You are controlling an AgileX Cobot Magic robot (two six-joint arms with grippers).
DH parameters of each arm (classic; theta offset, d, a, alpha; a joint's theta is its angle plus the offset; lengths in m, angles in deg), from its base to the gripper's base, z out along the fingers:
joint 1: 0 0.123 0 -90
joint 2: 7.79 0 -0.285 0
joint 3: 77.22 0 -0.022 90
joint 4: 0 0.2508 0 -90
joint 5: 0 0 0.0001 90
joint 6: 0 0.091 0 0
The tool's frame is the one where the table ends.
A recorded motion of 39 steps. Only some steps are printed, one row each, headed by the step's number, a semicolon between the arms.
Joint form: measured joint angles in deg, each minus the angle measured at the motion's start. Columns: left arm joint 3, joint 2, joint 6, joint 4, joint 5, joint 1; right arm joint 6, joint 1, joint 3, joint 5, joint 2, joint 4.
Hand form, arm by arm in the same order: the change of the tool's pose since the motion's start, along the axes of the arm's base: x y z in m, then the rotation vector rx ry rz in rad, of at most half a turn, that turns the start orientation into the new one. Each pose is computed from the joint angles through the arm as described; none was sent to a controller.
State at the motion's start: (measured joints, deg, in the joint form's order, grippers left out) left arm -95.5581 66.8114 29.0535 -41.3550 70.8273 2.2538; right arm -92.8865 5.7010 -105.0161 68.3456 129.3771 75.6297
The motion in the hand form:
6: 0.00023 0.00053 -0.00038 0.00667 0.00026 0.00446; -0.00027 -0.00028 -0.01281 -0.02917 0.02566 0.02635
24: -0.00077 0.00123 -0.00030 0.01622 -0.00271 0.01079; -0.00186 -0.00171 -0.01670 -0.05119 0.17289 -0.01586
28: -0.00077 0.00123 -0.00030 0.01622 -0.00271 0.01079; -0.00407 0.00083 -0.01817 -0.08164 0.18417 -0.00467
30: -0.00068 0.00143 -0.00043 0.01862 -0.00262 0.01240; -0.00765 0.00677 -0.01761 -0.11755 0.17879 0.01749
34: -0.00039 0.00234 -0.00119 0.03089 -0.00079 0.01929; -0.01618 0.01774 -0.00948 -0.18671 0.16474 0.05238
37: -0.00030 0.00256 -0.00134 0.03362 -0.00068 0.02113; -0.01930 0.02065 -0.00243 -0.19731 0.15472 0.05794
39: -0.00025 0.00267 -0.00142 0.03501 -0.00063 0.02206; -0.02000 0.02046 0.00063 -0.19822 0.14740 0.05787
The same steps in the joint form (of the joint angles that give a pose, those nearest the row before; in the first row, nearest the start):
6: 0.00 0.00 0.00 0.46 0.00 0.00; 0.13 0.00 0.00 0.97 1.26 -1.99
24: 0.00 -0.19 0.00 1.11 0.00 0.00; 9.59 0.00 0.00 1.13 1.26 -4.97
28: 0.00 -0.19 0.00 1.11 0.00 0.00; 10.67 0.45 0.00 1.23 1.13 -6.95
30: 0.00 -0.19 0.00 1.27 0.00 0.00; 11.11 1.36 0.00 1.23 0.72 -9.12
34: 0.00 -0.19 0.00 2.08 0.10 0.00; 12.88 3.18 0.00 1.23 -0.95 -13.53
37: 0.00 -0.19 0.00 2.27 0.10 0.00; 13.52 3.66 0.00 1.25 -1.94 -14.34
39: 0.00 -0.19 0.00 2.37 0.10 0.00; 13.50 3.66 0.00 1.25 -2.33 -14.45

